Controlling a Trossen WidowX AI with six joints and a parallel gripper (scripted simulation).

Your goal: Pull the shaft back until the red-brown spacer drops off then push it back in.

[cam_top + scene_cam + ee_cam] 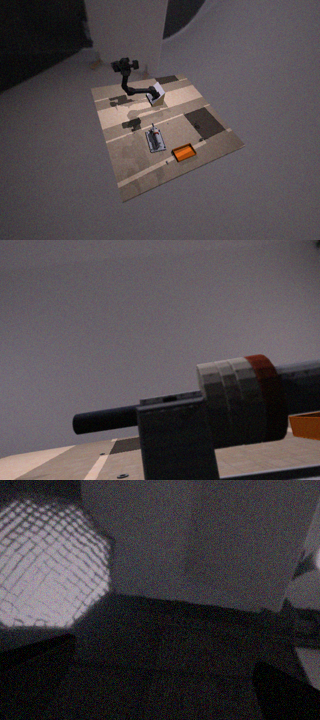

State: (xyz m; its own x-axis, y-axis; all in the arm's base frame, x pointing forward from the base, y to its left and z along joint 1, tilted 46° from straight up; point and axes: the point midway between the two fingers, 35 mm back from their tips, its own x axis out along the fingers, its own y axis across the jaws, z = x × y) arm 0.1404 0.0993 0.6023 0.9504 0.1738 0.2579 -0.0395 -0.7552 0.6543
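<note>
My gripper tip is now 230 mm short of the blue-grey shaft, 190 mm to the right of it and 530 mm above it. Round my gripper tip: orange tray 490 mm ahead, 390 mm to the left, 610 mm below; red-brown spacer 260 mm ahead, 180 mm to the left, 540 mm below.
</note>
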